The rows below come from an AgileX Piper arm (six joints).
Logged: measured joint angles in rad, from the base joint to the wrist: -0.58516 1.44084 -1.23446 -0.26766 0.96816 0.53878; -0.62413 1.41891 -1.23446 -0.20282 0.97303 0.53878; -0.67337 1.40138 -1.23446 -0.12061 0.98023 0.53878; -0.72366 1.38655 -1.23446 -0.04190 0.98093 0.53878; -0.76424 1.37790 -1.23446 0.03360 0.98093 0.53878; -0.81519 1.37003 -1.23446 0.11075 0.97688 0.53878; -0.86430 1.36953 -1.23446 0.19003 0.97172 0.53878; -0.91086 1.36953 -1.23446 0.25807 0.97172 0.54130
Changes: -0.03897 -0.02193 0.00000 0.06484 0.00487 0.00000; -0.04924 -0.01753 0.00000 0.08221 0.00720 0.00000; -0.05029 -0.01483 0.00000 0.07871 0.00070 0.00000; -0.04058 -0.00865 0.00000 0.07550 0.00000 0.00000; -0.05095 -0.00787 0.00000 0.07715 -0.00405 0.00000; -0.04911 -0.00050 0.00000 0.07928 -0.00516 0.00000; -0.04656 0.00000 0.00000 0.06804 0.00000 0.00252
